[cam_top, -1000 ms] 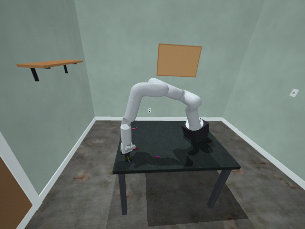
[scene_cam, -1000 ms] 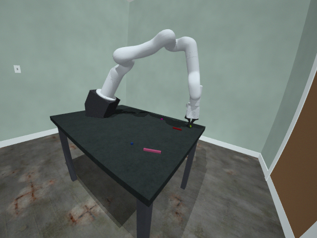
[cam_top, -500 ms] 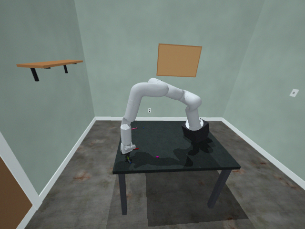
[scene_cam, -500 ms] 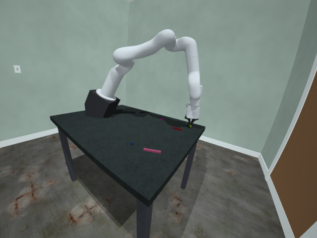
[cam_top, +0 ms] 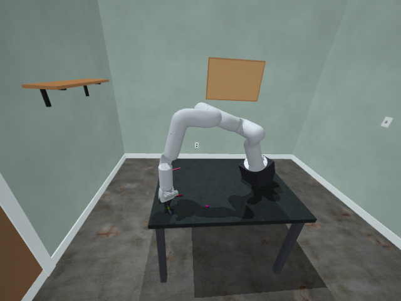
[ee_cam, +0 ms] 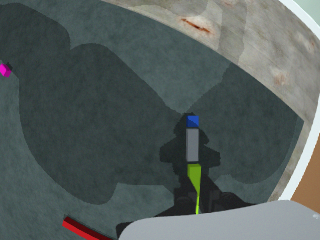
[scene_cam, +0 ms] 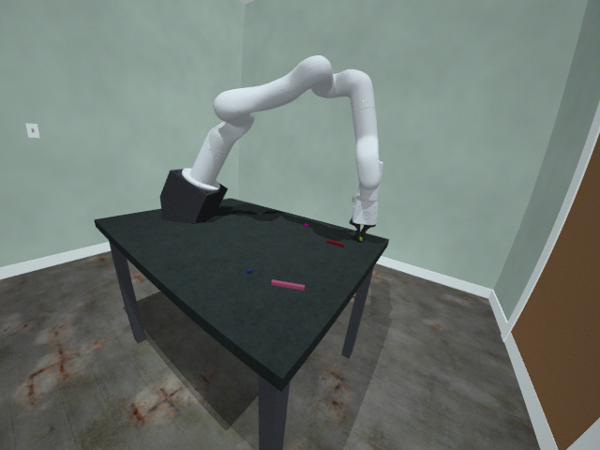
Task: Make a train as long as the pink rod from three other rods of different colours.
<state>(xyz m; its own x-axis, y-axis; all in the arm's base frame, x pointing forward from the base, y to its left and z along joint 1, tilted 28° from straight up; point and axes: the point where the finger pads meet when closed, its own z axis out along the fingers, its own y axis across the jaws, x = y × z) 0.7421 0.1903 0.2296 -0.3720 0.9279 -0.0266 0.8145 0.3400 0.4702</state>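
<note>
Now: hand 20 mm past the grey rod, 40 mm to the right of it and 30 mm above it. Round my hand: red rod: 80 mm behind, 110 mm to the right, 30 mm below; lime rod: 20 mm below; short magenta rod: 280 mm behind, 20 mm to the left, 30 mm below.
</note>
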